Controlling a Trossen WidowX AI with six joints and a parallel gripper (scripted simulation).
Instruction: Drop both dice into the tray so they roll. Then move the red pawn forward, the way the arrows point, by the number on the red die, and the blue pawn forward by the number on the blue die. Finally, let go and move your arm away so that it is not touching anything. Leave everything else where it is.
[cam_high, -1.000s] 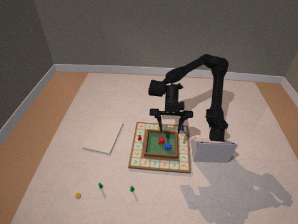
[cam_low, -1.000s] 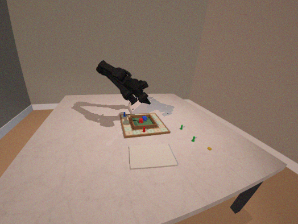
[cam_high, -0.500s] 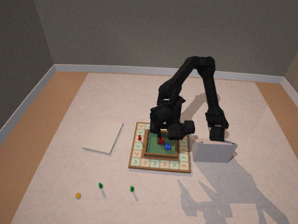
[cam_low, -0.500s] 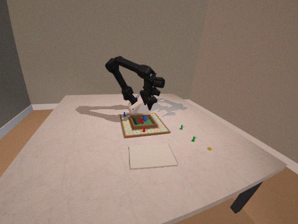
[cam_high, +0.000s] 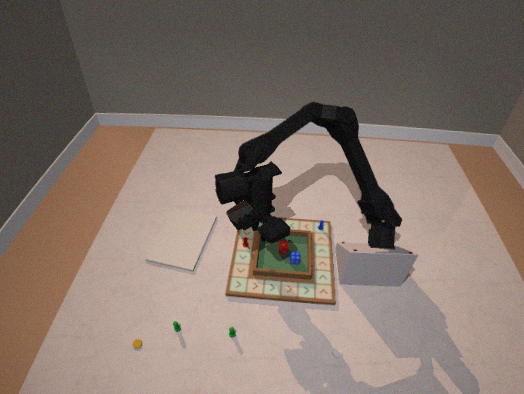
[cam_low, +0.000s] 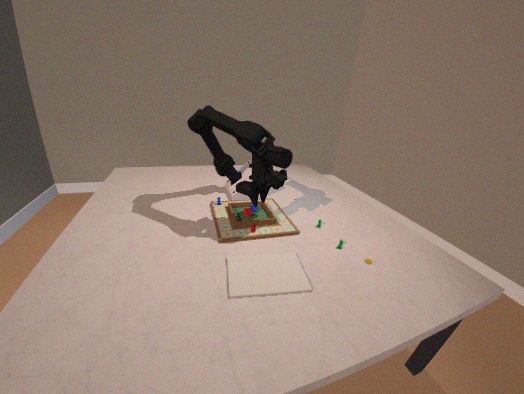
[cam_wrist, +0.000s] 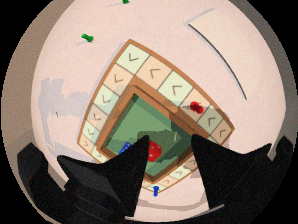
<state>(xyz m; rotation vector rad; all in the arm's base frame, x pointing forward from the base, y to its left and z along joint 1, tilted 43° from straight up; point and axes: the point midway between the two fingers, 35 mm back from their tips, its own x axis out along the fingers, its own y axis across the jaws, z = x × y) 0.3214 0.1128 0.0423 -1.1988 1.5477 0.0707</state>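
Right now my gripper tip is 70 mm above the red pawn, 50 mm short of it and 20 mm to the left of it. From my gripper tip the other things lie so: blue die 100 mm behind, 70 mm below; red die 70 mm below, 60 mm behind, 30 mm to the right; green tray 90 mm below, 70 mm behind, 20 mm to the right.
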